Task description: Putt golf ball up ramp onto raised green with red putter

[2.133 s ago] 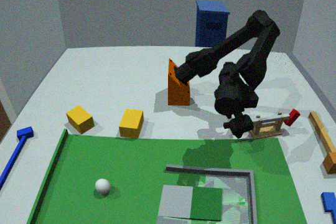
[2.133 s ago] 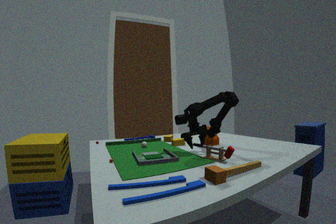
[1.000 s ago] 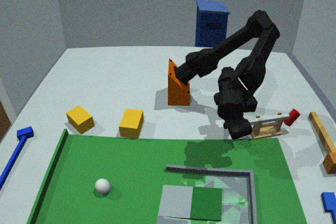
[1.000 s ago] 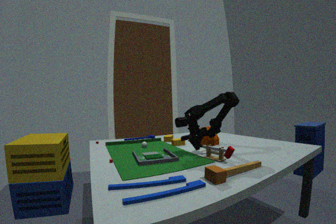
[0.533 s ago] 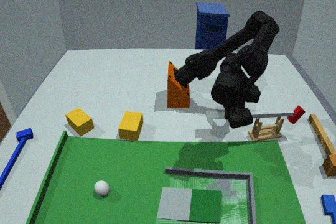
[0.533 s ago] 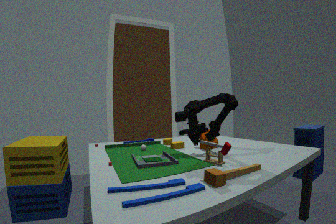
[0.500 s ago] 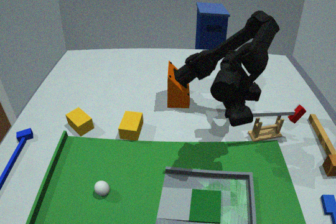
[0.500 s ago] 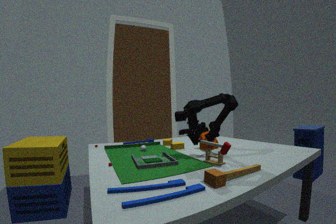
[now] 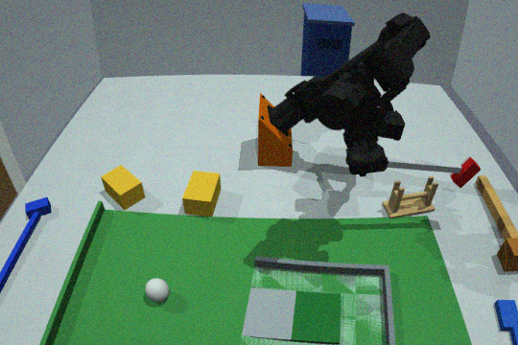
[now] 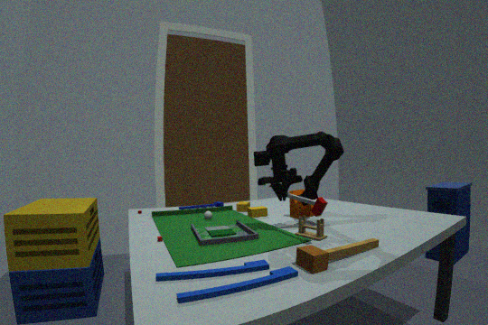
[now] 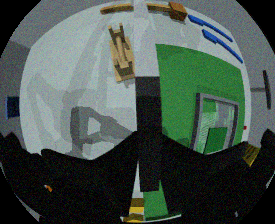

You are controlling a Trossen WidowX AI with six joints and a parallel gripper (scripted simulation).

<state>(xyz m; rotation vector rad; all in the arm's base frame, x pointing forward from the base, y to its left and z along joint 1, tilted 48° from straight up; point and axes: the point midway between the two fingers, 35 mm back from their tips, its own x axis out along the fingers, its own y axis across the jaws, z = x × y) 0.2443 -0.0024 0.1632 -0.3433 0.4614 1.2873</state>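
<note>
My gripper tip is 12 cm to the right of the red putter, 2 cm below it and 1 cm short of it. Also, from my gripper tip: wooden rack (15 cm to the left, 9 cm below, 1 cm behind); white golf ball (39 cm to the right, 16 cm ahead, 10 cm below); green mat (21 cm to the right, 21 cm ahead, 13 cm below).
</note>
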